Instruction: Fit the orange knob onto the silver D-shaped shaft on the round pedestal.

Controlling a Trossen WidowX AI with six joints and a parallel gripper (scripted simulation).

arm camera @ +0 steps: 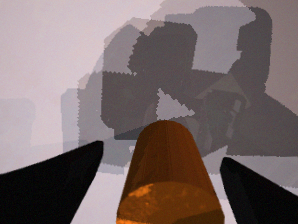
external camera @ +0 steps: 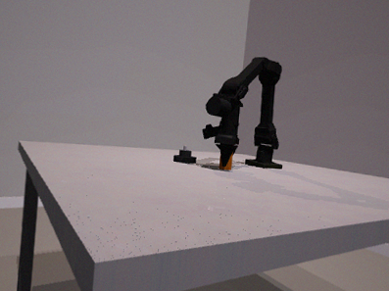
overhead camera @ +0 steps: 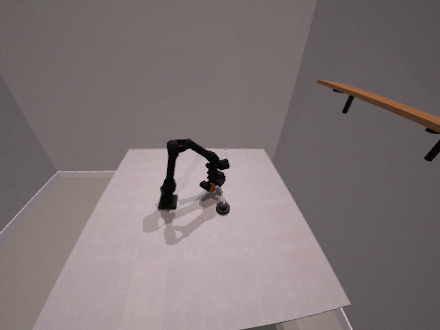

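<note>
Right now my gripper tip is 5 cm short of the black pedestal, 17 cm to the left of it and 2 cm below it. From my gripper tip the other things lie so: orange knob (3 cm above).
</note>
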